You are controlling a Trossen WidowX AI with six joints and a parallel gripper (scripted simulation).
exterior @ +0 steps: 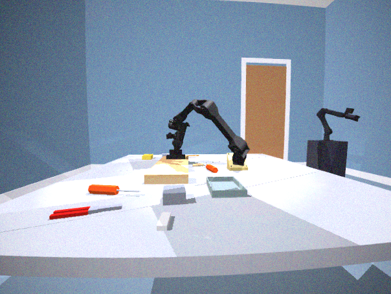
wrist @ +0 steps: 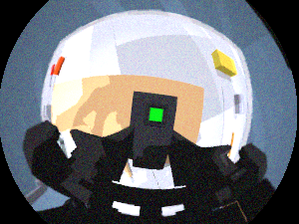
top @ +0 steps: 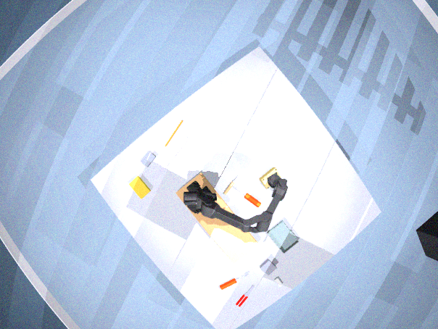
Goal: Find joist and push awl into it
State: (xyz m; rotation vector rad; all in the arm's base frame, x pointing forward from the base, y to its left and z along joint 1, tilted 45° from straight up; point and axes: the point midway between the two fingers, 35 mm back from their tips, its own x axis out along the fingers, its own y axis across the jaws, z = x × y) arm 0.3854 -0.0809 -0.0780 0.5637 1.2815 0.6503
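My gripper tip is now 280 mm past the tray, 450 mm to the right of it and 50 mm above it. From my gripper tip the other things lie so: dark stud finder (10 mm ahead, 20 mm above); then yellow block (270 mm ahead, 230 mm to the right, 50 mm below); then awl (190 mm behind, 20 mm to the left, 60 mm below).
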